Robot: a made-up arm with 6 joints. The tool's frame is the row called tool. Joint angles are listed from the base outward.
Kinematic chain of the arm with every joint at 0, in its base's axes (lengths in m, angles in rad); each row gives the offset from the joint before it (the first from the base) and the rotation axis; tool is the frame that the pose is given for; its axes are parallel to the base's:
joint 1: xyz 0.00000 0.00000 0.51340 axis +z
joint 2: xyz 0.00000 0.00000 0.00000 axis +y
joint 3: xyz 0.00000 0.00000 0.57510 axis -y
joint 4: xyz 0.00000 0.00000 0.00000 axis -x
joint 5: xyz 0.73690 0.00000 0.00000 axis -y
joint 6: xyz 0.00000 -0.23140 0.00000 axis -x
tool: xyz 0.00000 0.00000 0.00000
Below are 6 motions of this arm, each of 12 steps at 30 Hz.
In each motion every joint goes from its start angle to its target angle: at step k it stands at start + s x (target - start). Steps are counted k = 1, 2, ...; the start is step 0. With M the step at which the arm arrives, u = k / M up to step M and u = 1 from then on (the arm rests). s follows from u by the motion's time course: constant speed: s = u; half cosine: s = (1 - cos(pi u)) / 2; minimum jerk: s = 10 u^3 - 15 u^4 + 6 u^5.
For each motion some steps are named. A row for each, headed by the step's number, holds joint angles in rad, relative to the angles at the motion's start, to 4 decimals.
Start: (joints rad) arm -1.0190 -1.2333 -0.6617 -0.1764 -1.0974 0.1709
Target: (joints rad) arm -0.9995 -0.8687 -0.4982 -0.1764 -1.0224 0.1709
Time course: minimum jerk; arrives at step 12
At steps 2, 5, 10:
2: 0.0007 0.0129 0.0058 0.0000 0.0027 0.0000
5: 0.0068 0.1264 0.0567 0.0000 0.0260 0.0000
10: 0.0188 0.3517 0.1577 0.0000 0.0723 0.0000

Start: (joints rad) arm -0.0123 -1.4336 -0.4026 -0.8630 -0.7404 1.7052
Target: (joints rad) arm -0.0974 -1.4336 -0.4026 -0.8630 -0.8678 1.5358
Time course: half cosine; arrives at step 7
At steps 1, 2, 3, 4, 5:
1: -0.0042 0.0000 0.0000 0.0000 -0.0063 -0.0084
2: -0.0160 0.0000 0.0000 0.0000 -0.0240 -0.0319
3: -0.0331 0.0000 0.0000 0.0000 -0.0495 -0.0659
4: -0.0520 0.0000 0.0000 0.0000 -0.0779 -0.1035
5: -0.0691 0.0000 0.0000 0.0000 -0.1034 -0.1375

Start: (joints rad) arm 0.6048 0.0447 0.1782 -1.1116 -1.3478 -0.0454
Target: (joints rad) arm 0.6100 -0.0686 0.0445 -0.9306 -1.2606 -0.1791
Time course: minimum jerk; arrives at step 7
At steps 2, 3, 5, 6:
2: 0.0008 -0.0164 -0.0193 0.0262 0.0126 -0.0193
3: 0.0019 -0.0417 -0.0492 0.0666 0.0321 -0.0492
5: 0.0044 -0.0969 -0.1144 0.1548 0.0746 -0.1144
6: 0.0051 -0.1107 -0.1306 0.1768 0.0852 -0.1306

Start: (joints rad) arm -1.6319 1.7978 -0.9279 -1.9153 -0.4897 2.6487
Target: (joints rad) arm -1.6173 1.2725 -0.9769 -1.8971 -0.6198 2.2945
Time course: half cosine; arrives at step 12
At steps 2, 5, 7, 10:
2: 0.0010 -0.0352 -0.0033 0.0012 -0.0087 -0.0237
5: 0.0054 -0.1947 -0.0182 0.0067 -0.0482 -0.1313
7: 0.0092 -0.3306 -0.0308 0.0115 -0.0819 -0.2229
10: 0.0136 -0.4901 -0.0457 0.0170 -0.1214 -0.3305

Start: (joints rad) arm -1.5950 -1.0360 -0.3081 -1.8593 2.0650 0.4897
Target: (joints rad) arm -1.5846 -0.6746 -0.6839 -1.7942 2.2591 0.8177
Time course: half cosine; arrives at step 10
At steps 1, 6, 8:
1: 0.0003 0.0088 -0.0092 0.0016 0.0047 0.0080
6: 0.0068 0.2365 -0.2460 0.0426 0.1270 0.2147
8: 0.0094 0.3269 -0.3399 0.0589 0.1756 0.2967

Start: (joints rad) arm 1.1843 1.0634 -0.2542 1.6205 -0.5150 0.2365
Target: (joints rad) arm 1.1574 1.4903 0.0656 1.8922 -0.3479 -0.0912
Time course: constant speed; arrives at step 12
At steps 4, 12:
4: -0.0090 0.1423 0.1066 0.0906 0.0557 -0.1092
12: -0.0269 0.4269 0.3198 0.2717 0.1671 -0.3277

